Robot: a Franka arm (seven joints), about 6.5 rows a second.
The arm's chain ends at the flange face. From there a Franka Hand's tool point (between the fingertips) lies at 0.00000 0.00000 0.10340 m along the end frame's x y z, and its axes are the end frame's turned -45 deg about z.
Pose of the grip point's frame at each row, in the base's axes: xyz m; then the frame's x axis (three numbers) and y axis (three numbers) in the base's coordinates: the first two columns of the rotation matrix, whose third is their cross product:
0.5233 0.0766 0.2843 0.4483 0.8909 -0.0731 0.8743 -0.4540 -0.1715
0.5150 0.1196 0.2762 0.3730 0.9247 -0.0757 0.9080 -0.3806 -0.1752
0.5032 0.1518 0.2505 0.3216 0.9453 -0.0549 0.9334 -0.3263 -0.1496
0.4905 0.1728 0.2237 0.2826 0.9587 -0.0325 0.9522 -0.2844 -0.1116
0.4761 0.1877 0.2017 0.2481 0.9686 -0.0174 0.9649 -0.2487 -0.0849
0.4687 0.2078 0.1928 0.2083 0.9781 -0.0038 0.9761 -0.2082 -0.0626
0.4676 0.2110 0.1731 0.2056 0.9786 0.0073 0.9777 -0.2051 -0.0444
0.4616 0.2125 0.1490 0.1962 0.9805 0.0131 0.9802 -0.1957 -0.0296
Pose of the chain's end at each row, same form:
0.5425 0.0753 0.3859 0.9352 0.3089 -0.1730 0.3012 -0.9510 -0.0696
0.5347 0.1200 0.3777 0.9058 0.3847 -0.1774 0.3783 -0.9230 -0.0704
0.5197 0.1521 0.3526 0.8874 0.4377 -0.1446 0.4326 -0.8992 -0.0670
0.5025 0.1727 0.3264 0.8731 0.4768 -0.1019 0.4735 -0.8790 -0.0559
0.4851 0.1873 0.3047 0.8577 0.5090 -0.0723 0.5069 -0.8608 -0.0477
0.4751 0.2068 0.2960 0.8375 0.5444 -0.0470 0.5429 -0.8388 -0.0416
0.4719 0.2093 0.2764 0.8367 0.5469 -0.0262 0.5460 -0.8370 -0.0366
0.4643 0.2106 0.2523 0.8318 0.5549 -0.0117 0.5544 -0.8317 -0.0302

